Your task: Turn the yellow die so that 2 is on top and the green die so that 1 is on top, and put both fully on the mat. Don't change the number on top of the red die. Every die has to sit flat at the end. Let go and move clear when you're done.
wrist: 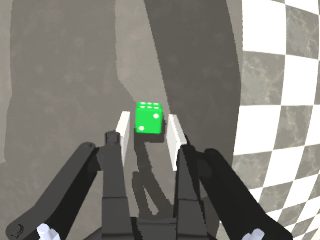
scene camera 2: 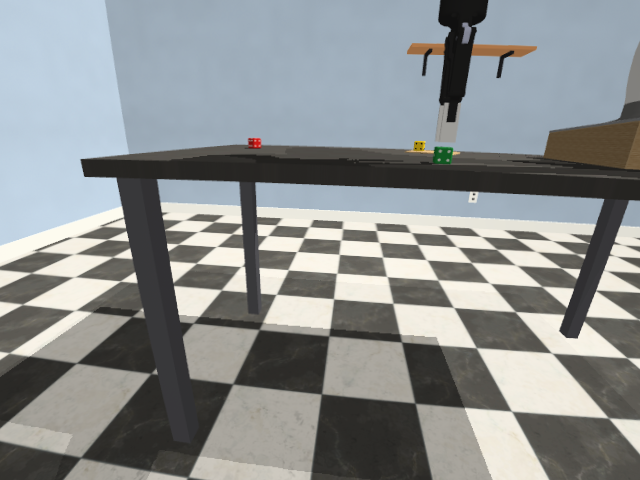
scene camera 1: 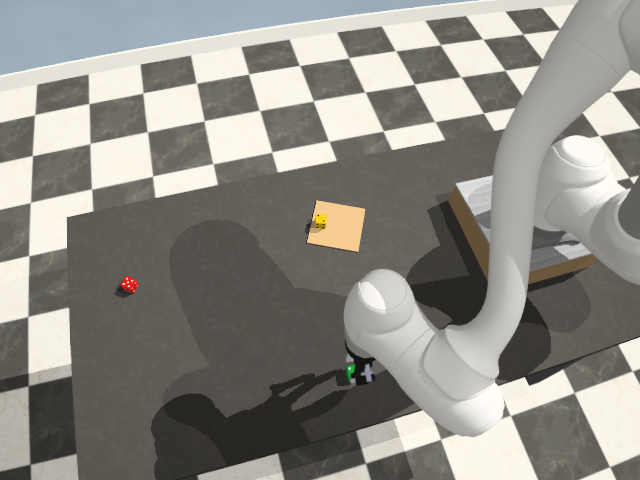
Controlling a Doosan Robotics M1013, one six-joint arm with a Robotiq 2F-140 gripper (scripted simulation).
Path:
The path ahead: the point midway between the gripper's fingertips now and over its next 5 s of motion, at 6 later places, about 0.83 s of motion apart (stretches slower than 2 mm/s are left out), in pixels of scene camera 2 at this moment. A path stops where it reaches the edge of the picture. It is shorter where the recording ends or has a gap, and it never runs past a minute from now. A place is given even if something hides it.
My gripper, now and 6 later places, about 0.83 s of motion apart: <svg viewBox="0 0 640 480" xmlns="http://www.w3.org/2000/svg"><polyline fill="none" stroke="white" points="444,142 442,159 443,149 445,111 441,113 439,110 437,120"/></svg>

